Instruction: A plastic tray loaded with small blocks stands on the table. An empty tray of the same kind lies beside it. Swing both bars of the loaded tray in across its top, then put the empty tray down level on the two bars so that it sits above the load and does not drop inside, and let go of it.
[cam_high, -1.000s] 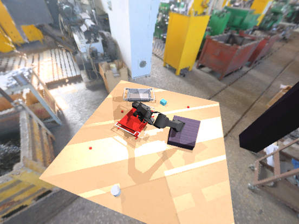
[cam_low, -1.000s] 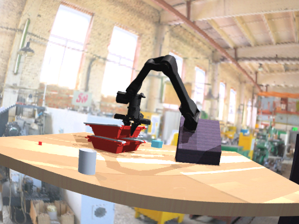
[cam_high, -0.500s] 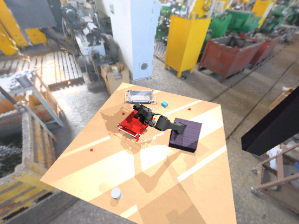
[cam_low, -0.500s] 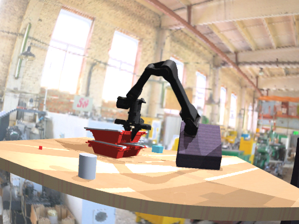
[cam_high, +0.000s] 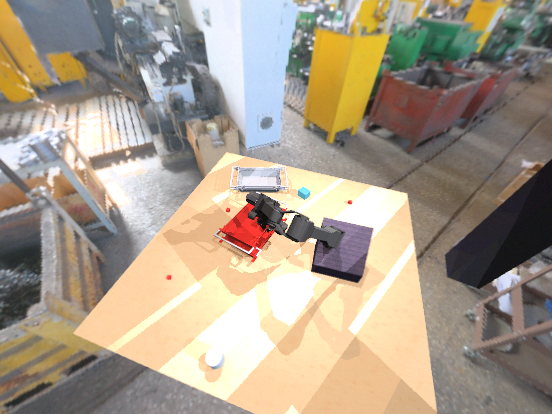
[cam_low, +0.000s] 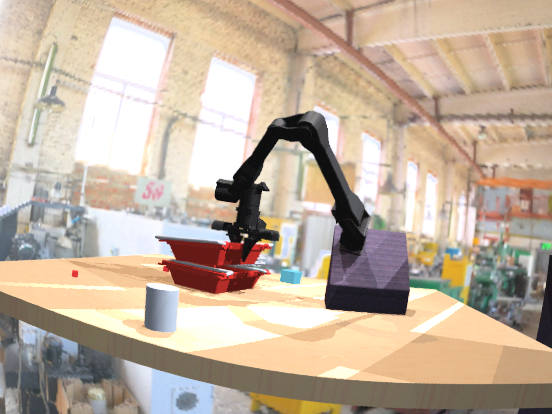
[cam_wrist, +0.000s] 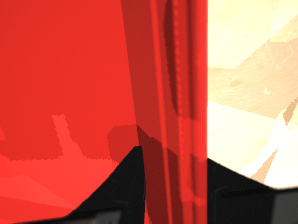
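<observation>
Now: gripper tip 8 cm short of the red tray, 3 cm below it and 1 cm to the left of it. Also, from my gripper tip: cyan block (41 cm to the right, 6 cm below, 6 cm behind); grey cylinder (54 cm to the left, 6 cm behind, 5 cm below).
</observation>
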